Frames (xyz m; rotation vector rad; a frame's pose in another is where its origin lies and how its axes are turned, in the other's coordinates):
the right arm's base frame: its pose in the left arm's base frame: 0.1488 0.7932 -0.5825 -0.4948 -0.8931 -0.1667
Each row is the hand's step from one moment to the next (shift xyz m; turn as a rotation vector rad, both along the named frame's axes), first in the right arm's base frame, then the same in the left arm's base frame.
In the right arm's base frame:
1: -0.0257 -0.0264 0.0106 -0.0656 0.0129 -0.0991
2: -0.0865 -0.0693 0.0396 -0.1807 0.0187 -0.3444
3: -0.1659 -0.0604 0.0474 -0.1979 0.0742 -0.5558
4: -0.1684 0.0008 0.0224 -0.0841 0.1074 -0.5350
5: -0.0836 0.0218 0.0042 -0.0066 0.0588 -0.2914
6: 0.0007 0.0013 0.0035 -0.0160 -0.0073 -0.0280
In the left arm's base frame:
1: -0.0325 -0.0197 -0.0054 0.0333 -0.0404 -0.1075
2: -0.1054 -0.0472 -0.0229 0.1364 -0.1601 -0.3277
3: -0.1573 -0.0407 -0.0838 0.2935 -0.2139 -0.4708
4: -0.1204 0.0008 -0.1199 0.3610 -0.1677 -0.3826
5: -0.0476 0.0158 -0.0705 0.2212 -0.0886 -0.1779
6: -0.0016 0.0029 0.0019 0.0073 -0.0208 -0.0246

